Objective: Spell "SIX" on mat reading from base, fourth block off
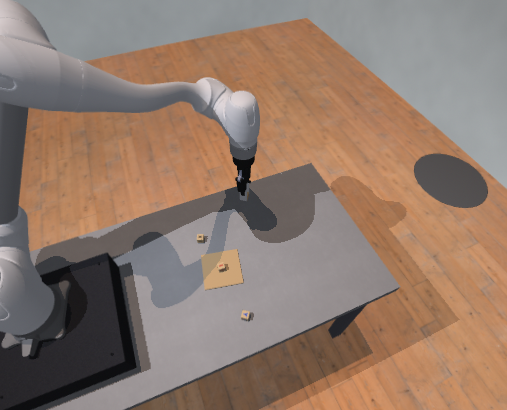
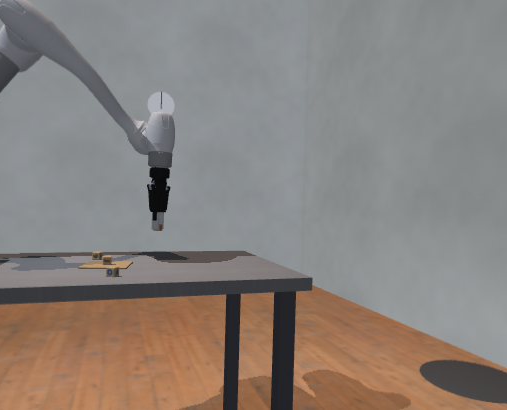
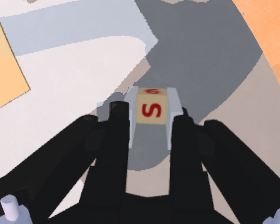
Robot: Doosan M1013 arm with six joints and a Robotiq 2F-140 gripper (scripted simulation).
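Now: hand 140 mm past the tan mat, 240 mm to the left of it and 130 mm above it. The rest, counted from my hand: block (200 mm behind, 100 mm to the right, 120 mm below).
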